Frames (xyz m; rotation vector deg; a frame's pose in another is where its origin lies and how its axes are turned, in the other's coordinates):
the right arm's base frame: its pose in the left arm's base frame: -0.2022 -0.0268 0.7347 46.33 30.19 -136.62
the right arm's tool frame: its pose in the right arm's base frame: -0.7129 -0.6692 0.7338 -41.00 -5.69 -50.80
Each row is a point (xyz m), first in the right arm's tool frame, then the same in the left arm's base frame.
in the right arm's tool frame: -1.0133 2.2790 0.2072
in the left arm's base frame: 0.5290 -0.6452 -0.2005
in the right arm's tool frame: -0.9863 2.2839 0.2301
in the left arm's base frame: 0.5001 -0.6661 -0.1984
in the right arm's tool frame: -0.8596 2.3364 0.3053
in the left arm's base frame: 0.3673 -0.7437 -0.2269
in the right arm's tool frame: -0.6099 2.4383 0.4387
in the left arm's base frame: 0.1069 -0.8822 -0.2864
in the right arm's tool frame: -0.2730 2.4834 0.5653
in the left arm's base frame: -0.2397 -0.9886 -0.2966
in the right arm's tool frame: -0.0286 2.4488 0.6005
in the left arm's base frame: -0.4862 -0.9905 -0.2588
